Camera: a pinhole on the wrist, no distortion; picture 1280 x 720 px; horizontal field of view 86.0 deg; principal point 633.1 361.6 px. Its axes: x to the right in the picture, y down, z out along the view. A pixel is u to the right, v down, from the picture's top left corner.
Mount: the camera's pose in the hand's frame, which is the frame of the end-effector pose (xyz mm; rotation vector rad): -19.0 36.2 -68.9 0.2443 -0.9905 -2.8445
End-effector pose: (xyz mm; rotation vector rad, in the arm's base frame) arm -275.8 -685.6 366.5 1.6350 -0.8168 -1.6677
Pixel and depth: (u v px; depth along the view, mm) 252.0 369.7 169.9
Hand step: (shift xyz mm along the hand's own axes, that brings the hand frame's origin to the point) 41.1 153.0 74.3
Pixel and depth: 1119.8 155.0 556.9
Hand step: -522.2 438.5 212.4
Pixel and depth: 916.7 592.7 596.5
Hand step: -362.3 200.1 489.8
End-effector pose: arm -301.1 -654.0 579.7 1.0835 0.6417 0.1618
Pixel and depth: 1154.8 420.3 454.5
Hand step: -441.9 223.9 267.8
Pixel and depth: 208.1 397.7 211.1
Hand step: 69.5 176.9 115.9
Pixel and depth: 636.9 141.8 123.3
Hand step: -45.5 141.5 1.7
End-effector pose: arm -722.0 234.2 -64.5 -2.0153 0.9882 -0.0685
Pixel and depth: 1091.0 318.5 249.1
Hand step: -230.3 171.7 95.2
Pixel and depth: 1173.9 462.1 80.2
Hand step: -95.5 65.2 -6.7
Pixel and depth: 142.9 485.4 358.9
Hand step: 167.6 245.3 277.8
